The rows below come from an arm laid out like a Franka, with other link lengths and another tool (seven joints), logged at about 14 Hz.
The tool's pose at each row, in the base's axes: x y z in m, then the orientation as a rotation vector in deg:
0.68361, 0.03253, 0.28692, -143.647, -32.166, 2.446
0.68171, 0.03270, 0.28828, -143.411, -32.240, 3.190
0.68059, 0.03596, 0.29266, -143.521, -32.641, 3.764
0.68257, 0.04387, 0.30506, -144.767, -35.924, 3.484
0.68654, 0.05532, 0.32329, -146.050, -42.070, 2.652
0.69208, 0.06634, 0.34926, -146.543, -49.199, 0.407
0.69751, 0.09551, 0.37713, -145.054, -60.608, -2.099
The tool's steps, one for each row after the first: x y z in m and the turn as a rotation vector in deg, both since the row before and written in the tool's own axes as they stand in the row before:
-0.00154, -0.00158, -0.00077, 0.319, -0.504, 0.066
0.00065, -0.00524, -0.00179, -0.100, -0.520, -0.138
0.00597, -0.01185, -0.00665, -1.879, -0.814, -2.096
0.01013, -0.01617, -0.01073, -2.692, -1.150, -4.098
0.01290, -0.01736, -0.01894, -2.648, -0.314, -5.068
0.02484, -0.02900, -0.01412, -2.453, -0.849, -8.265

